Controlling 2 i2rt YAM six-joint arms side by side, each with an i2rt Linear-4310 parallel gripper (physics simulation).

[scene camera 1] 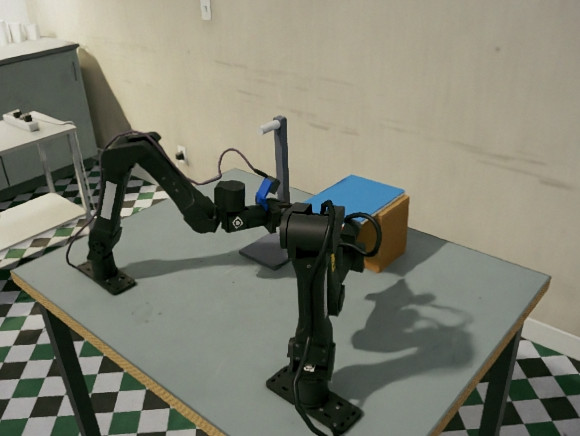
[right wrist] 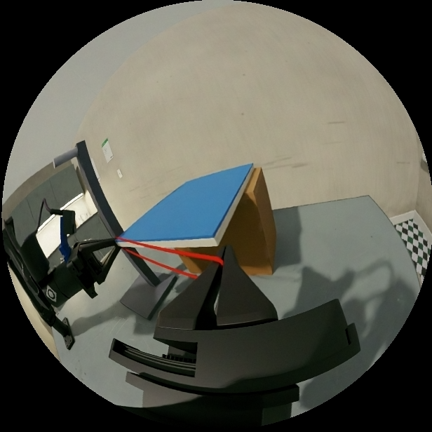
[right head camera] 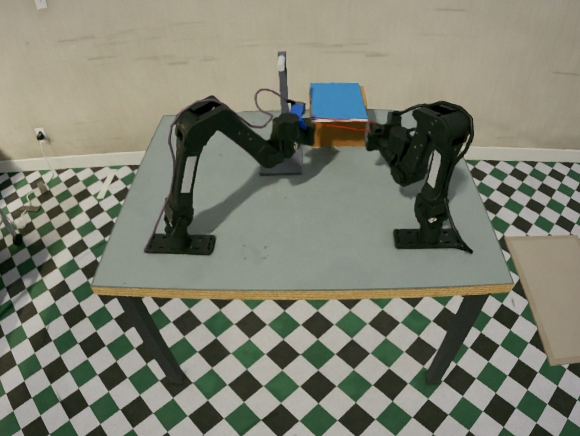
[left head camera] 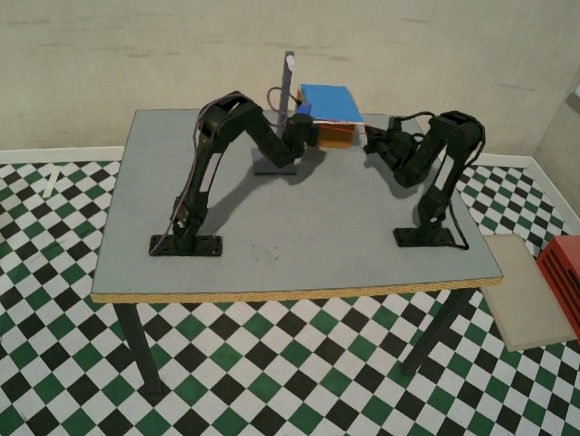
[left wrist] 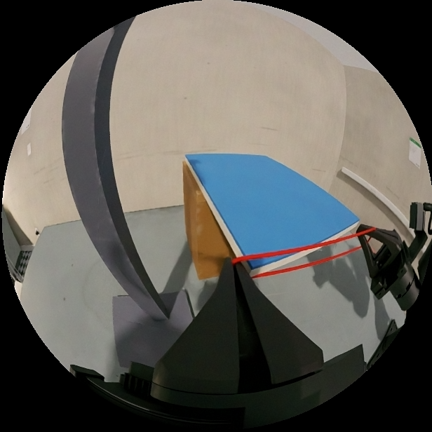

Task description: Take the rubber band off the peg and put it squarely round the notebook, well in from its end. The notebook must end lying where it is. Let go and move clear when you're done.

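Pixels of known places: left gripper, fingertip midpoint: (right head camera: 309, 119); right gripper, fingertip midpoint: (right head camera: 370, 122) (left head camera: 365, 126); left arm's base at its link origin: (scene camera 1: 106, 276) (right head camera: 180, 245) (left head camera: 185, 246); right arm's base at its link origin: (scene camera 1: 312, 399) (right head camera: 427, 239) (left head camera: 424, 238).
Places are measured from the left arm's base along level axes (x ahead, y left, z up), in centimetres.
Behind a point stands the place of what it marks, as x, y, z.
Note:
The blue notebook (left head camera: 330, 102) @(50.0, -46.2, 18.8) (right head camera: 337, 101) @(49.0, -46.2, 18.9) (scene camera 1: 357, 197) @(51.8, -47.0, 18.8) (left wrist: 270, 200) (right wrist: 195, 205) lies flat on an orange block, its near end overhanging. My left gripper (left wrist: 230, 263) and right gripper (right wrist: 223, 252) are shut on the red rubber band (left head camera: 350, 131) @(36.6, -51.2, 15.9) (left wrist: 300, 249) (right wrist: 170, 250), stretched between them across that end. In the left wrist view its upper strand crosses the cover's near edge and its lower strand shows below the page edge. In the right wrist view the upper strand drops below that edge at the right, so I cannot tell whether the band encircles the notebook.
The bare white peg (left head camera: 291, 62) @(35.7, -28.8, 39.5) (right head camera: 281, 62) @(35.9, -29.3, 39.6) (scene camera 1: 270, 127) @(37.4, -30.1, 38.9) (right wrist: 66, 157) tops a grey post close behind my left gripper, on a flat base. The orange block (left head camera: 337, 137) @(48.9, -51.0, 4.9) (scene camera 1: 392, 235) @(55.1, -56.4, 9.1) (left wrist: 200, 235) (right wrist: 260, 225) stands near the table's back edge.

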